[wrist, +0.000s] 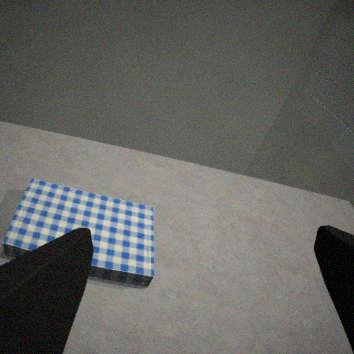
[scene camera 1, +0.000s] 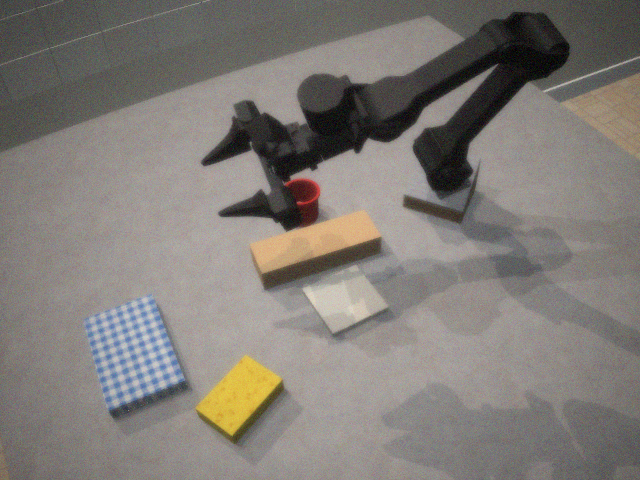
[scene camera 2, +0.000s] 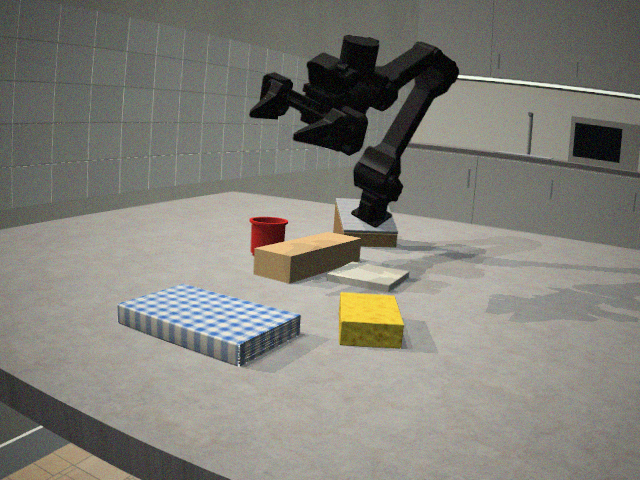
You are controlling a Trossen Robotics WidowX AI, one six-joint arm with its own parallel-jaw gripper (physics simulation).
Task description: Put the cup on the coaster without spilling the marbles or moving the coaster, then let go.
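Frame: origin at the arm's base, x ahead, y left, z up, level; centimetres.
Seen in the pictures: gripper, fingertip midpoint: (wrist: 207, 241) (scene camera 1: 210, 188) (scene camera 2: 271, 125); arm's base, origin of the base link: (scene camera 1: 448, 178) (scene camera 2: 371, 214).
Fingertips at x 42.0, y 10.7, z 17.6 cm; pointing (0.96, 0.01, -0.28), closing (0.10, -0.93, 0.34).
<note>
Pixels of each thing's top centre, then the offset from my fingertips to it.
- red cup, middle of its top: (scene camera 2: 268, 220) (scene camera 1: 300, 191) dx -15.4, dy -14.3, dz -16.9 cm
- pale square coaster, middle of its top: (scene camera 2: 369, 272) (scene camera 1: 344, 297) dx -17.1, dy +6.6, dz -22.1 cm
- wooden block, middle of its top: (scene camera 2: 311, 242) (scene camera 1: 315, 240) dx -15.3, dy -4.1, dz -19.1 cm
- blue checked cloth block, middle of its top: (scene camera 2: 206, 309) (wrist: 84, 222) (scene camera 1: 130, 348) dx +17.2, dy +8.0, dz -20.8 cm
- yellow sponge, middle of its top: (scene camera 2: 370, 306) (scene camera 1: 239, 393) dx +2.3, dy +20.1, dz -20.3 cm
A red cup (scene camera 1: 308, 206) (scene camera 2: 267, 235) stands upright on the table behind a wooden block. The marbles inside it cannot be made out. A pale square coaster (scene camera 1: 343, 302) (scene camera 2: 368, 274) lies flat on the table on the other side of the block from the cup. My gripper (scene camera 1: 210, 188) (scene camera 2: 272, 126) (wrist: 207, 241) is open and empty, held high above the table. In scene camera 1 one finger's base covers the cup's left part. The cup and coaster do not show in the wrist view.
The wooden block (scene camera 1: 316, 248) (scene camera 2: 310, 255) lies between cup and coaster. A blue checked cloth block (scene camera 1: 135, 353) (scene camera 2: 206, 320) (wrist: 117, 230) and a yellow sponge (scene camera 1: 240, 396) (scene camera 2: 370, 320) lie towards the front in scene camera 2. The arm's base stands on a wedge (scene camera 1: 434, 207) (scene camera 2: 367, 238).
</note>
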